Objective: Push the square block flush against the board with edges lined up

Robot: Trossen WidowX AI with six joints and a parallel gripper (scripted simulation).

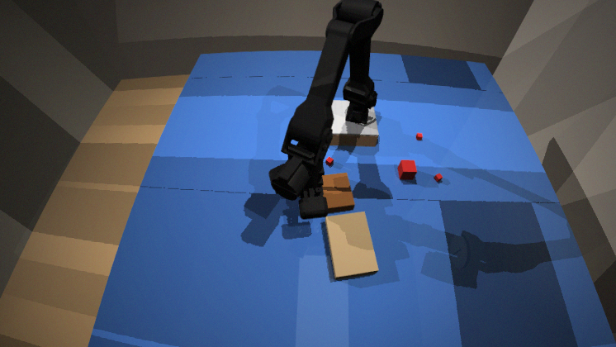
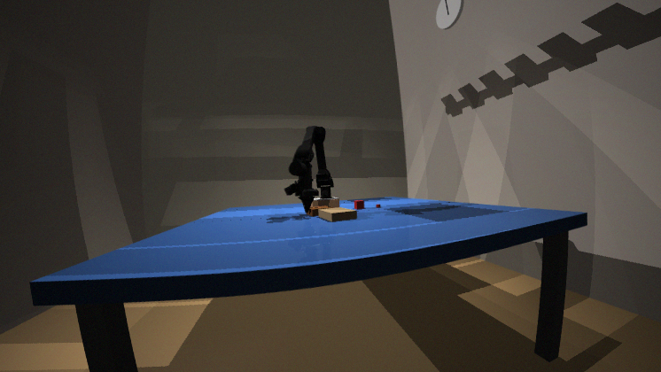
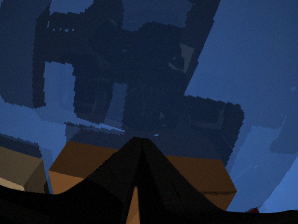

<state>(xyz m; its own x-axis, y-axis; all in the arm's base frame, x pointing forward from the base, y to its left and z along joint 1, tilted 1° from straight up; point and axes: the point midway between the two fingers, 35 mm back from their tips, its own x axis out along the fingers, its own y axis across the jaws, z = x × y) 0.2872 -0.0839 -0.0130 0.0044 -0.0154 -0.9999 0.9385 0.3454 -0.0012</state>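
Right now the orange square block is 3 cm behind my gripper tip and 6 cm to the left of it. Round my gripper tip: red cube: 14 cm behind, 25 cm to the left, 1 cm above; then pale tan board: 10 cm ahead, 13 cm to the left.
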